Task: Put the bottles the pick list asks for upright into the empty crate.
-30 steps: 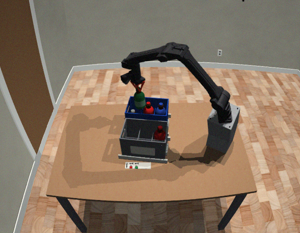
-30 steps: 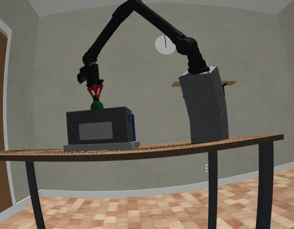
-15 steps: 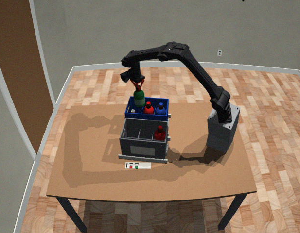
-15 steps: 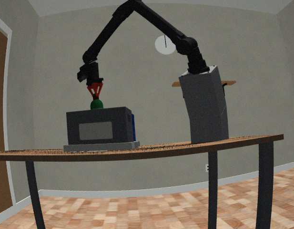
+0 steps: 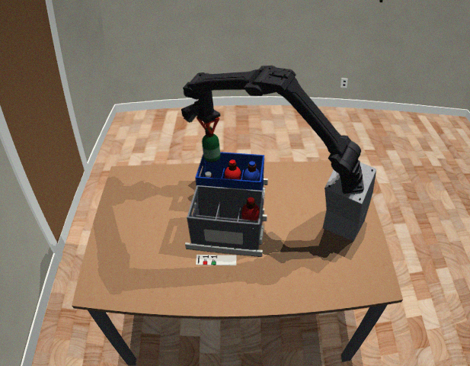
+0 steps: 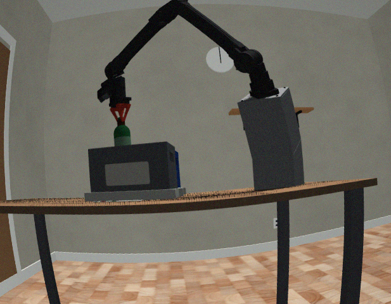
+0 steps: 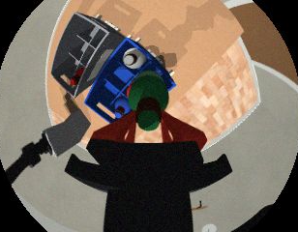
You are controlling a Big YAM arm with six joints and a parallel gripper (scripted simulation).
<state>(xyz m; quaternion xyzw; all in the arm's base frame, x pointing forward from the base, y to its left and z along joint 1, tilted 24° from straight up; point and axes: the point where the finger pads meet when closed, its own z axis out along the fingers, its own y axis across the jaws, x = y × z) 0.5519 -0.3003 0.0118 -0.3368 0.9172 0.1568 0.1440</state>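
Right now my hand is 6 cm above the green-labelled bottle. From my hand the other things lie so: blue-labelled bottle: 24 cm below, 18 cm behind; red-labelled bottle: 24 cm below, 23 cm to the left, 19 cm behind; grey crate: 28 cm to the left, 24 cm below, 9 cm behind.
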